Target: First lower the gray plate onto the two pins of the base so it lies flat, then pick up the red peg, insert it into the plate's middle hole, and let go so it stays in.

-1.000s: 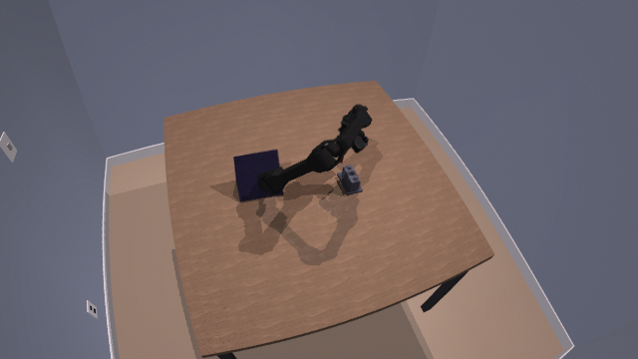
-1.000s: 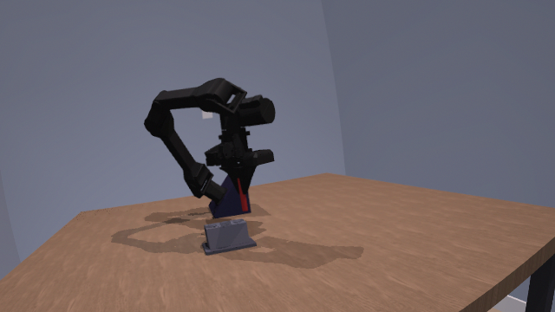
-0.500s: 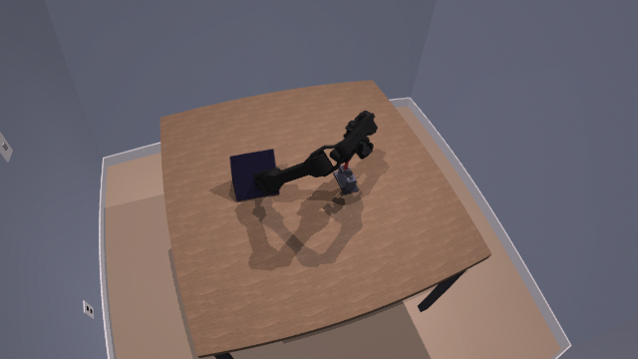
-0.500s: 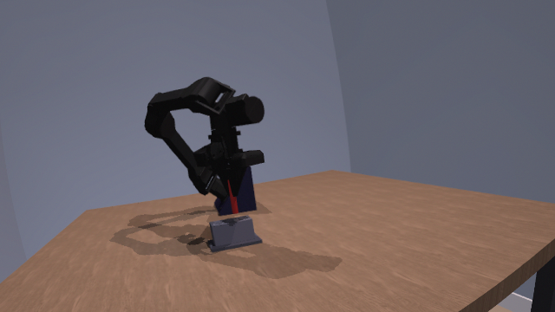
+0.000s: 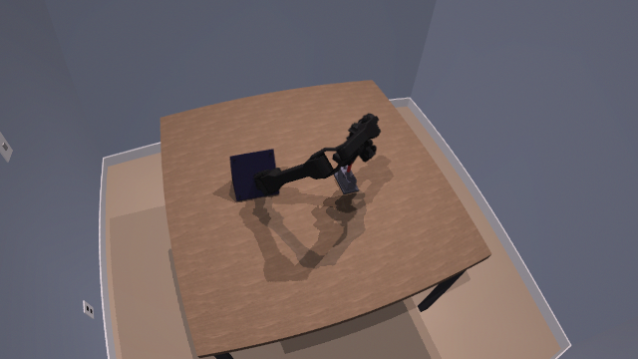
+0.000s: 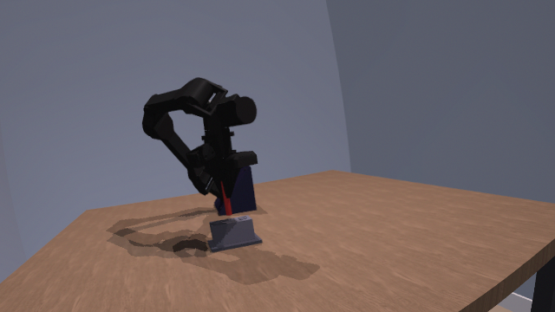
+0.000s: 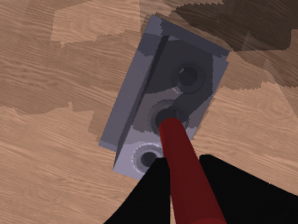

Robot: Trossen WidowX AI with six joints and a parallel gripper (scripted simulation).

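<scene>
Right now the red peg is right at my gripper tip. From my gripper tip the other things lie so: gray plate (7 cm below); base (10 cm below).
</scene>
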